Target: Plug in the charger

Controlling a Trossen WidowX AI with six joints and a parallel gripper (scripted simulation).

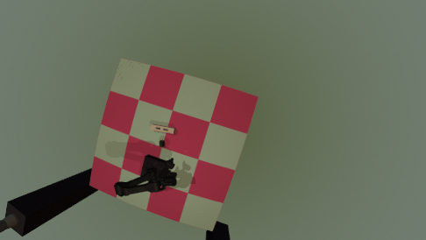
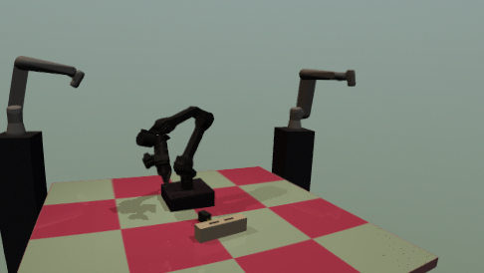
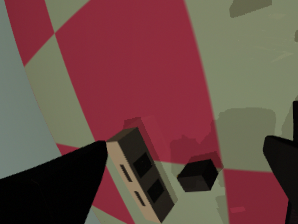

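Right now my gripper tip is 70 mm short of the two-prong charger, 160 mm to the right of it and 130 mm above it.
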